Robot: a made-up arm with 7 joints.
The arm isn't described. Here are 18 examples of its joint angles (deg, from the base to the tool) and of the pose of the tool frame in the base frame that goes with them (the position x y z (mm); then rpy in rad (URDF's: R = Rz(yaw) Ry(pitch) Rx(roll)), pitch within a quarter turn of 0, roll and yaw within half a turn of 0).
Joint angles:
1: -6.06 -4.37 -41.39 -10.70 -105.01 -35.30 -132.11
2: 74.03 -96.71 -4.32 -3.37 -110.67 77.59 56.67
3: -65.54 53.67 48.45 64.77 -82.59 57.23 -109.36
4: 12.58 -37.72 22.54 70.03 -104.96 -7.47 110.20
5: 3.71 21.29 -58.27 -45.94 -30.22 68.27 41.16
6: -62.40 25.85 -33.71 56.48 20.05 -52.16 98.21
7: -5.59 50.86 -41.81 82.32 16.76 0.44 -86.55
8: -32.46 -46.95 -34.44 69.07 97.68 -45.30 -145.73
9: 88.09 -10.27 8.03 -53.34 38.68 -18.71 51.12
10: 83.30 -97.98 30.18 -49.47 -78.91 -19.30 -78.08
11: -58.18 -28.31 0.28 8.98 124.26 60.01 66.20
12: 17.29 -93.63 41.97 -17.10 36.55 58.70 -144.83
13: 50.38 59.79 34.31 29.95 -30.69 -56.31 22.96
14: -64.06 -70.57 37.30 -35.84 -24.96 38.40 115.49
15: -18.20 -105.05 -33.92 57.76 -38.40 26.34 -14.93
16: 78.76 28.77 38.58 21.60 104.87 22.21 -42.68
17: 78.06 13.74 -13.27 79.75 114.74 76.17 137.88
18: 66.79 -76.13 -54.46 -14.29 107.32 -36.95 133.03
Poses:
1: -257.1 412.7 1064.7 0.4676 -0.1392 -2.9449
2: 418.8 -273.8 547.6 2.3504 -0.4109 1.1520
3: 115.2 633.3 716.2 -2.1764 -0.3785 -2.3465
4: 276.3 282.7 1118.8 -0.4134 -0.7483 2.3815
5: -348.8 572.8 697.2 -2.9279 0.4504 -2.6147
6: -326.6 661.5 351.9 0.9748 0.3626 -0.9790
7: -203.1 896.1 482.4 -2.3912 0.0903 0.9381
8: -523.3 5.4 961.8 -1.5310 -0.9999 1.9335
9: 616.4 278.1 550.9 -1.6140 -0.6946 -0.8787
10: 258.1 -263.9 180.7 -2.6070 1.1727 -1.0781
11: -458.9 110.3 1031.8 0.7189 -0.7911 -0.5414
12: 372.9 -233.7 794.1 -1.5869 -0.5168 0.8678
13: -208.0 680.7 156.9 0.6030 0.2690 -3.0261
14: -494.9 -188.7 777.2 1.1663 0.0011 -2.5372
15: -210.7 -416.4 726.8 -0.7294 -0.4707 0.9210
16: 201.9 573.7 368.3 -1.0696 -1.1448 -2.6017
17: 657.2 527.2 522.8 0.0164 0.0362 -0.2925
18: 220.6 -383.3 832.9 -1.9820 0.8702 -1.9643
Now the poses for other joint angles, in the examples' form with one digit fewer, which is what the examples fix.
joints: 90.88 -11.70 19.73 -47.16 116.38 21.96 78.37
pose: 579 314 123 -2.814 1.176 -1.230
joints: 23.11 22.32 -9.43 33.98 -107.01 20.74 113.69
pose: 65 816 708 0.733 0.266 2.475
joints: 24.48 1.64 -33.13 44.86 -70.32 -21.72 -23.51
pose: 262 607 947 -1.780 0.412 -0.019
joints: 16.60 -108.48 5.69 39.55 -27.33 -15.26 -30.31
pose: 194 -389 763 -0.150 -0.446 0.739
